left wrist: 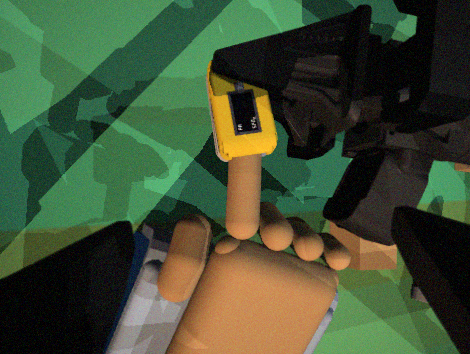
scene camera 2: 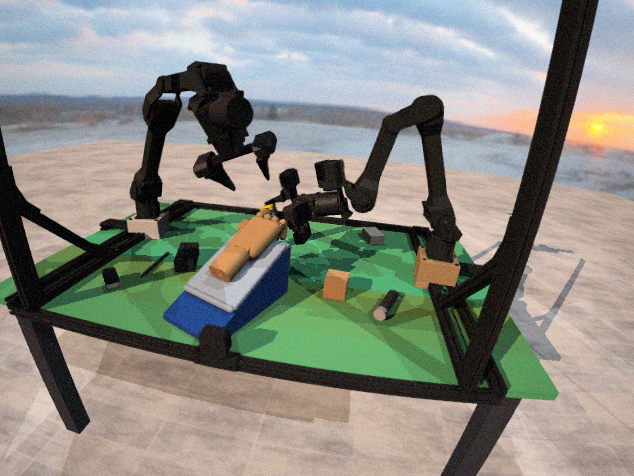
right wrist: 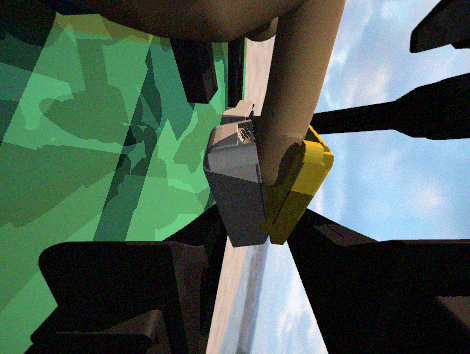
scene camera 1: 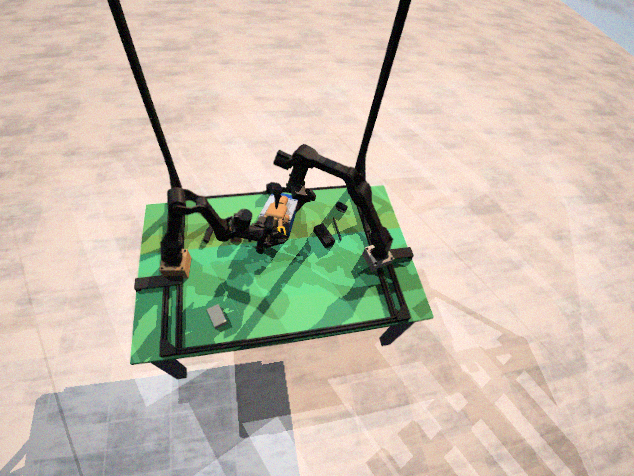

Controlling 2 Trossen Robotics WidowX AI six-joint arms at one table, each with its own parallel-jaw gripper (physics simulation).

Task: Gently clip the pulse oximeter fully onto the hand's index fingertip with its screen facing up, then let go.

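Places are measured from the left arm's base along level axes (x ahead, y left, z up), in metres.
Where they show: left gripper, fingertip midpoint: (left wrist: 263, 227) (scene camera 2: 251, 184) (scene camera 1: 286, 210); right gripper, fingertip midpoint: (left wrist: 211, 71) (right wrist: 254, 205) (scene camera 1: 285, 239); left arm's base, origin of the base link: (scene camera 2: 148, 215) (scene camera 1: 379, 253); right arm's base, origin of the base link: (scene camera 2: 438, 255) (scene camera 1: 173, 259).
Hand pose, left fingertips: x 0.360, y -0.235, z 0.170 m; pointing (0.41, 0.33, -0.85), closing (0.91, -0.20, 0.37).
Note:
Things, the pixels of their top centre, and the offset from my left fingertips. "pt": a spot on its surface instead.
- grey pulse oximeter, middle of its top: (right wrist: 319, 199) (left wrist: 260, 96) (scene camera 2: 270, 201) (scene camera 1: 280, 231) 0.041 m ahead, 0.054 m left, 0.054 m down
- blue wedge, surface spot: (scene camera 2: 263, 292) pt 0.042 m ahead, 0.161 m right, 0.183 m down
- orange block, middle of its top: (left wrist: 378, 245) (scene camera 2: 337, 275) 0.205 m ahead, 0.089 m right, 0.179 m down
- dark cylinder, middle of its top: (scene camera 2: 387, 298) (scene camera 1: 209, 230) 0.311 m ahead, 0.149 m right, 0.202 m down
- grey box, middle of its top: (scene camera 2: 373, 231) (scene camera 1: 216, 315) 0.376 m ahead, 0.252 m left, 0.199 m down
- black box, middle of its top: (right wrist: 207, 58) (scene camera 2: 186, 250) (scene camera 1: 324, 233) 0.177 m back, 0.043 m left, 0.194 m down
- thin dark stick, middle of its top: (scene camera 2: 154, 262) 0.258 m back, 0.016 m left, 0.219 m down
The yellow and grey pulse oximeter (scene camera 1: 281, 231) (scene camera 2: 267, 208) (left wrist: 250, 145) (right wrist: 312, 167) is on the index fingertip of the tan hand (scene camera 1: 278, 207) (scene camera 2: 253, 236) (left wrist: 255, 295). Its dark screen faces up in the left wrist view. The fingertip sits between its two shells in the right wrist view; how deep is partly hidden. My right gripper (scene camera 2: 273, 205) (right wrist: 254, 205) is shut on the oximeter's far end. My left gripper (scene camera 2: 250, 184) (left wrist: 263, 227) is open and empty above the hand, its fingers on either side.
The hand rests on a white pad on a blue wedge (scene camera 2: 263, 292). An orange block (scene camera 2: 336, 284) (left wrist: 365, 250), a dark cylinder (scene camera 2: 385, 305) and a grey box (scene camera 1: 216, 316) (scene camera 2: 373, 235) lie on the table. A black box (scene camera 1: 324, 235) (scene camera 2: 186, 257) and a thin dark stick (scene camera 2: 155, 263) lie beyond the wedge.

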